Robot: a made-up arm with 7 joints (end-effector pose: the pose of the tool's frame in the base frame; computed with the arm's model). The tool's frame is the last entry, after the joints. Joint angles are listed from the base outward.
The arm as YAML. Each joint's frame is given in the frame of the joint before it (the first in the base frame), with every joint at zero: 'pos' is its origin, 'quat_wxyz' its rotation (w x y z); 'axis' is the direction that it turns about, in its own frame. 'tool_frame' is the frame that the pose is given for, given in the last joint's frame.
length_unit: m
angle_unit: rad
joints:
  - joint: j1
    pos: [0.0, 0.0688, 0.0]
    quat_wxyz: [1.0, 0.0, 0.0, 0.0]
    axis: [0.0, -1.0, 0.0]
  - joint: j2
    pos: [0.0, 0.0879, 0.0]
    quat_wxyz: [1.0, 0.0, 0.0, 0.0]
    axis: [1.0, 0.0, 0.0]
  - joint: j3
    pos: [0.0, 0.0, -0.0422]
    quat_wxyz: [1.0, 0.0, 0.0, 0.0]
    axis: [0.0, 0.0, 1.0]
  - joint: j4
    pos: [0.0, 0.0, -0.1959]
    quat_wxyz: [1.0, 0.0, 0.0, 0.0]
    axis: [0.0, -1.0, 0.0]
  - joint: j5
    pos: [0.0, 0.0, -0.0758]
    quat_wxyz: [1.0, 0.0, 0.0, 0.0]
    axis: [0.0, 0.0, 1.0]
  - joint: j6
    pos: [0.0, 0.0, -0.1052]
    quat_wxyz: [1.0, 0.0, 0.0, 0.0]
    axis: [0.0, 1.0, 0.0]
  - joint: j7
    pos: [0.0, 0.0, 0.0]
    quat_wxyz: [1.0, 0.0, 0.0, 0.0]
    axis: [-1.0, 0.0, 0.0]
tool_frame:
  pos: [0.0, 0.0, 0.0]
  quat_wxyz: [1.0, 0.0, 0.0, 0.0]
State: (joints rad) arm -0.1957 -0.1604 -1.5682 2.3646 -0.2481 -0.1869 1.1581
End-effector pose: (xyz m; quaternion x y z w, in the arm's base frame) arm -0.0167 0.0140 -0.0858 0.6222 0.5616 0.5149 0.1797
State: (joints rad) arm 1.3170 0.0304 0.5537 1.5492 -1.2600 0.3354 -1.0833
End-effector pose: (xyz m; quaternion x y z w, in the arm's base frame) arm 0.2700 0.2592 0.0890 0.6829 -0.4662 0.5613 0.0357
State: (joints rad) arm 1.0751 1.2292 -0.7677 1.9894 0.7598 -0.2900 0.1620
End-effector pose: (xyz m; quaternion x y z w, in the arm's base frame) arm 0.2003 0.2732 0.0270 -0.0370 -0.8407 -0.4549 0.2915
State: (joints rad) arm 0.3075 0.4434 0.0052 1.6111 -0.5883 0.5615 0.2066
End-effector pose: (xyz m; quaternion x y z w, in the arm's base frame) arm 0.2353 0.2566 -0.1436 0.3924 -0.5278 -0.2213 0.7200
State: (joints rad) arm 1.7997 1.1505 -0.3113 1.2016 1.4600 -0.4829 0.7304
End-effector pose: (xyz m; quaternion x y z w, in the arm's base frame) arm 0.1301 0.4126 0.1953 0.0419 0.9606 0.2074 0.1803
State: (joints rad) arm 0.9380 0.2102 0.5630 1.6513 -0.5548 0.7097 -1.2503
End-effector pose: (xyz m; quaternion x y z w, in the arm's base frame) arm 0.2503 0.2975 0.0056 0.6169 -0.3859 0.6411 0.2438
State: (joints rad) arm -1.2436 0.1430 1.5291 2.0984 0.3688 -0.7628 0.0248
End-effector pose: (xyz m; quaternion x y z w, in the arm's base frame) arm -0.1146 0.3323 -0.0458 0.5576 -0.6669 -0.2362 0.4343
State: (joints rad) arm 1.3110 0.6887 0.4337 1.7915 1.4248 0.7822 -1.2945
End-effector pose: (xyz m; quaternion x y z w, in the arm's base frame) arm 0.1437 0.3401 0.1276 -0.1051 -0.7717 0.4913 0.3899
